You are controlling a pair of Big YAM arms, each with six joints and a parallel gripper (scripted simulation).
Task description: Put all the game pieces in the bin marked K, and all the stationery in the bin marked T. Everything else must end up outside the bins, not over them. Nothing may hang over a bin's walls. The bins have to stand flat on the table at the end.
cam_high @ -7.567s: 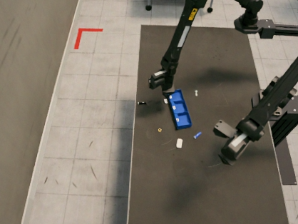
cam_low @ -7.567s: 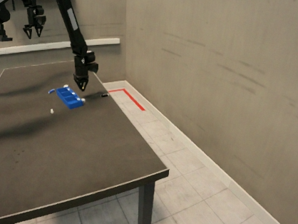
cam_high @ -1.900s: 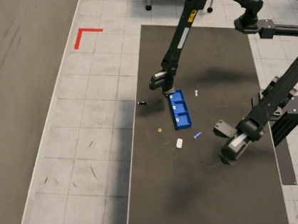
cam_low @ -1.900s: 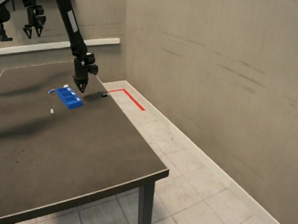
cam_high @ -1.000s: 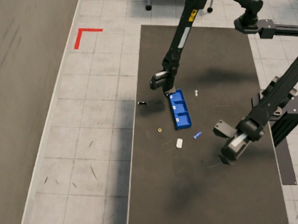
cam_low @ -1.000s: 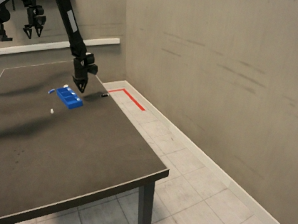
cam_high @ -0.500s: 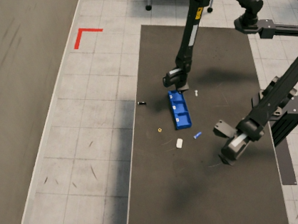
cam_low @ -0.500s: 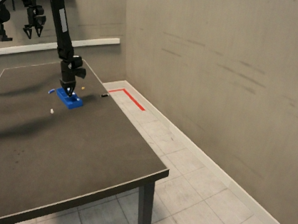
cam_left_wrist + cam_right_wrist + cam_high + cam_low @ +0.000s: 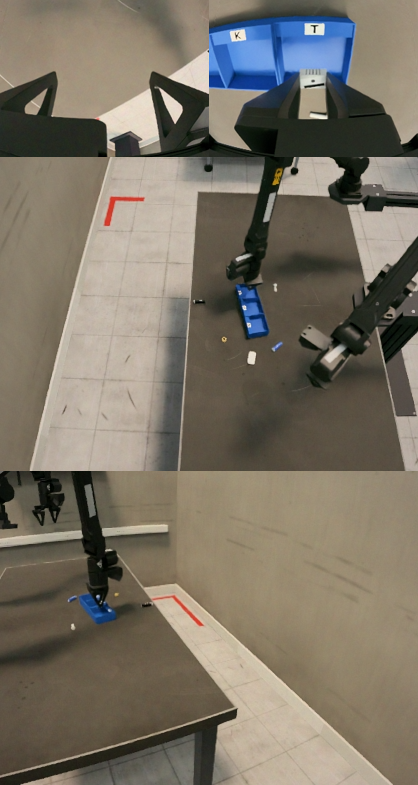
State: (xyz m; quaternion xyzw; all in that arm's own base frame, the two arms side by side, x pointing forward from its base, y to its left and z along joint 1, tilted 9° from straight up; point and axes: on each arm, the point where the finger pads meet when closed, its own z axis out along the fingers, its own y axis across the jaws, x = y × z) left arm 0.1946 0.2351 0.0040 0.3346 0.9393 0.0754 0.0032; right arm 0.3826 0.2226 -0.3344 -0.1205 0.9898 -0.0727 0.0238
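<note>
Right now the blue bin is 80 mm to the left of my right hand, 50 mm below it and 10 mm behind it. Round my right hand: white block (300 mm to the left, 60 mm below); yellow ring (220 mm to the left, 110 mm ahead, 60 mm below); black item (210 mm ahead, 60 mm below, 40 mm to the left).
</note>
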